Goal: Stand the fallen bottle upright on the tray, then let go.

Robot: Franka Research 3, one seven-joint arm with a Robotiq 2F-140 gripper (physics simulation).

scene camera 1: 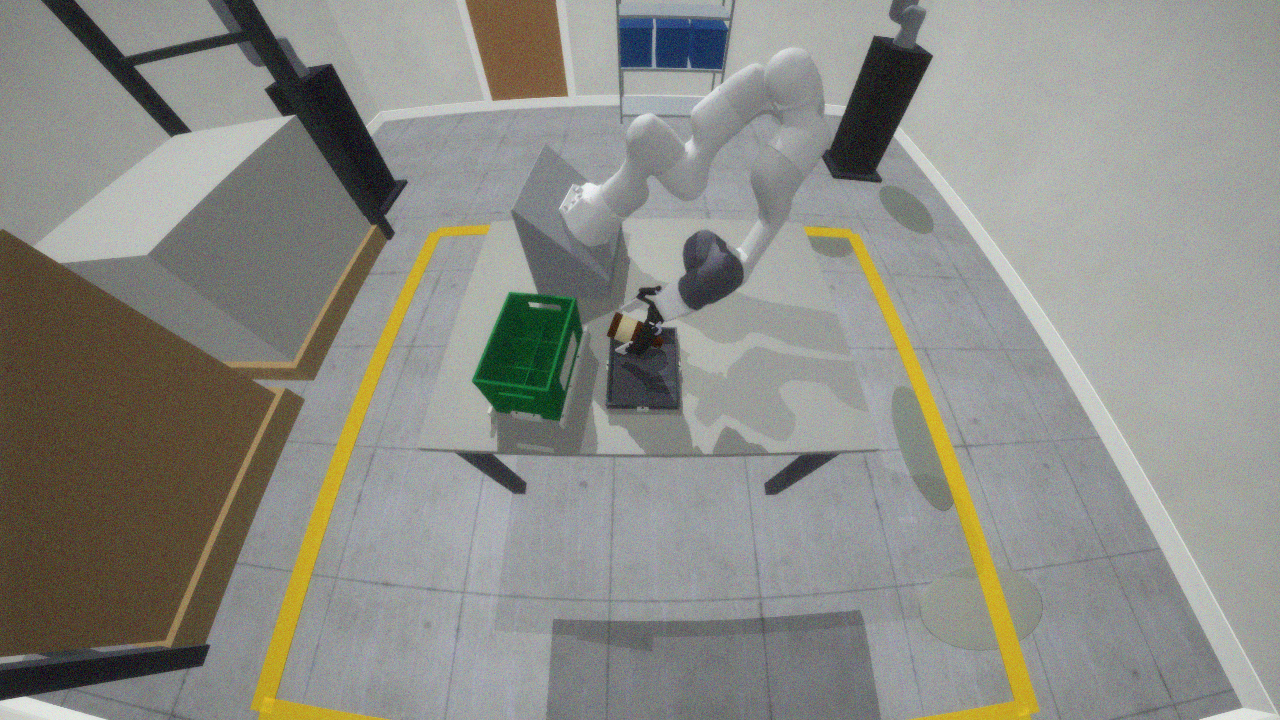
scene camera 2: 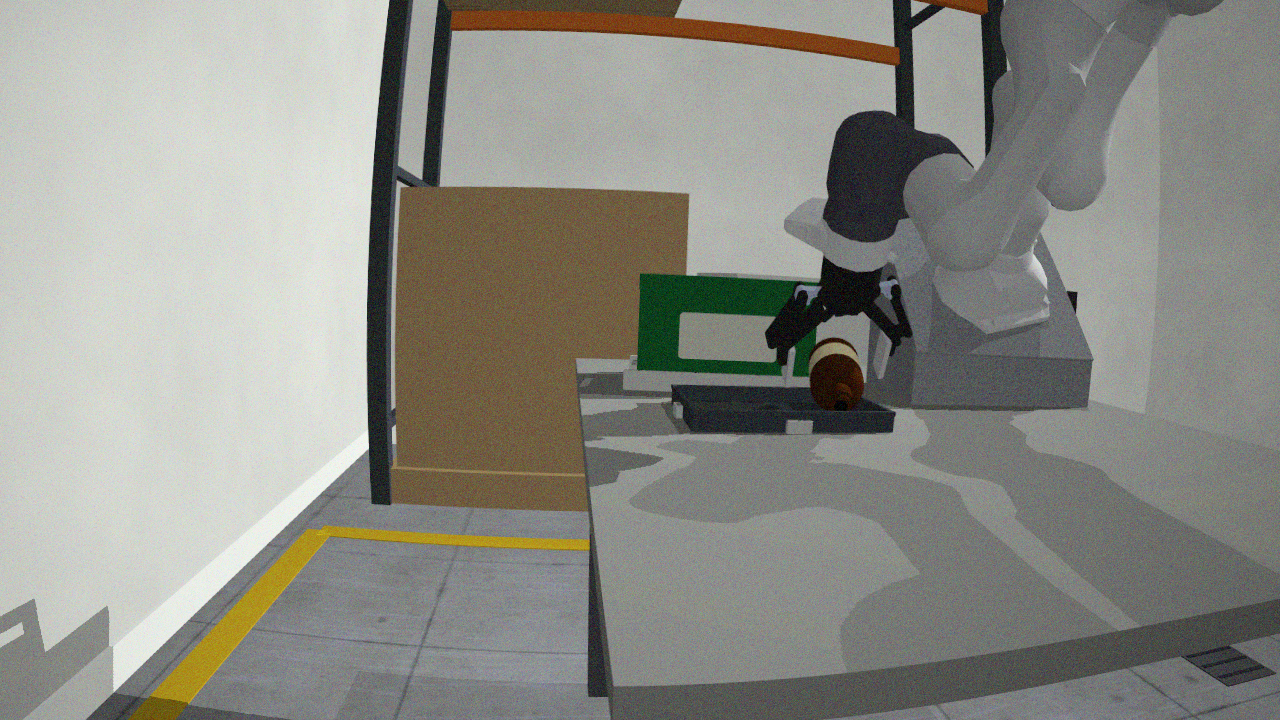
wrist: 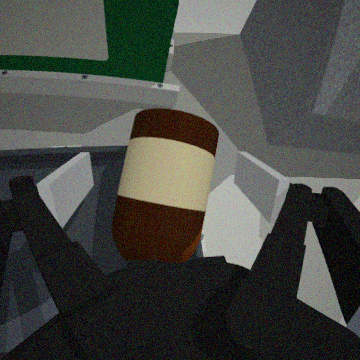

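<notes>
The brown bottle (scene camera 1: pixel 625 328) (scene camera 2: pixel 836 371) (wrist: pixel 165 175) with a cream label lies tilted at the back of the dark tray (scene camera 1: pixel 642 391) (scene camera 2: pixel 742 418) (wrist: pixel 20 160). Its neck points down toward the tray's right side in scene camera 2; its base end is higher and reaches past the tray's back left corner in scene camera 1. My gripper (scene camera 1: pixel 628 327) (scene camera 2: pixel 835 362) (wrist: pixel 164 167) is wide open, with one finger on each side of the bottle and a gap on both sides. The neck is hidden behind the gripper body in the wrist view.
A green crate (scene camera 1: pixel 519 399) (scene camera 2: pixel 657 322) (wrist: pixel 140 40) stands left of the tray in scene camera 1, close to the bottle's base end. The grey arm pedestal (scene camera 1: pixel 563 246) (scene camera 2: pixel 1002 385) (wrist: pixel 295 75) stands behind the tray.
</notes>
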